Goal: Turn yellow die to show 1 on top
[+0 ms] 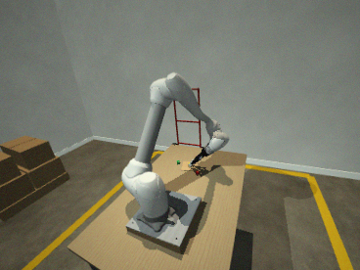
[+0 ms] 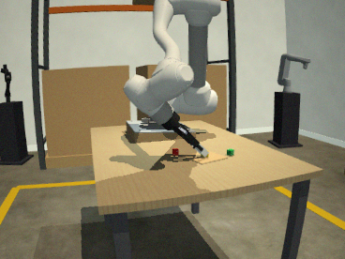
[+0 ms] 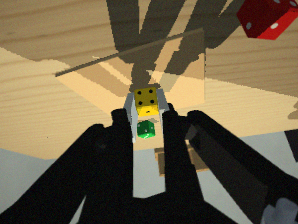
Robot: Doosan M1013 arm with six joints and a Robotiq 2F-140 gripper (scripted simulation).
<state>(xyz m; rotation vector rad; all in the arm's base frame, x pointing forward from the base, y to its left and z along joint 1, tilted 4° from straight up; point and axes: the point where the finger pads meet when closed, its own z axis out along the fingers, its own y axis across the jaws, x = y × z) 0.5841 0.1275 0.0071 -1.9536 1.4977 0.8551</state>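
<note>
The yellow die is 2 cm to the left of my hand, 2 cm below it and 1 cm behind it. From my hand the other things lie so: green die 14 cm to the left, 3 cm below, 2 cm behind; tan mat 4 cm below, 2 cm to the left, 1 cm behind; red die 10 cm to the right, 7 cm behind, 3 cm below.
</note>
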